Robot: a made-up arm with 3 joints. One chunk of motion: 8 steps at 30 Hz.
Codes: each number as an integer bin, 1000 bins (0 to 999) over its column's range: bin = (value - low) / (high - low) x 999, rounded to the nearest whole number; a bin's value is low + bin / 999 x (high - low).
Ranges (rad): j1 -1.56..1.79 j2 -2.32..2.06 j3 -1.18..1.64
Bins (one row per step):
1: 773 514 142
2: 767 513 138
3: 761 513 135
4: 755 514 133
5: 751 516 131
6: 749 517 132
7: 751 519 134
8: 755 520 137
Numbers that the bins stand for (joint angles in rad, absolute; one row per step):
1: 1.0321 -0.0664 -0.7792
2: 1.0120 -0.0708 -0.7905
3: 0.9919 -0.0708 -0.7989
4: 0.9718 -0.0664 -0.8046
5: 0.9584 -0.0577 -0.8102
6: 0.9517 -0.0533 -0.8074
7: 0.9584 -0.0445 -0.8017
8: 0.9718 -0.0401 -0.7933

